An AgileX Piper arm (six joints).
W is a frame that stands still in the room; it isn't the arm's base.
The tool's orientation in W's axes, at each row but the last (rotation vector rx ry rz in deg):
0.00, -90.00, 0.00
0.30, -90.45, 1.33
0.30, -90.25, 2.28
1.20, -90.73, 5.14
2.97, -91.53, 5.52
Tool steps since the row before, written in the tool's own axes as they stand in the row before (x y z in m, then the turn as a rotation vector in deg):
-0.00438, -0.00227, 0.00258, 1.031, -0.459, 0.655
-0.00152, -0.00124, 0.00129, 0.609, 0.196, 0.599
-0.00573, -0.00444, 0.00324, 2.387, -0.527, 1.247
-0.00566, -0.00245, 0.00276, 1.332, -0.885, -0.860
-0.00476, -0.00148, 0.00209, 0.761, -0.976, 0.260
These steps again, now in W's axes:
-0.00258, -0.00227, -0.00438, -0.655, -0.459, 1.031
-0.00126, -0.00128, -0.00152, -0.607, 0.192, 0.602
-0.00308, -0.00466, -0.00564, -1.243, -0.510, 2.393
-0.00250, -0.00288, -0.00558, 0.899, -0.764, 1.380
-0.00180, -0.00180, -0.00477, -0.190, -0.975, 0.782

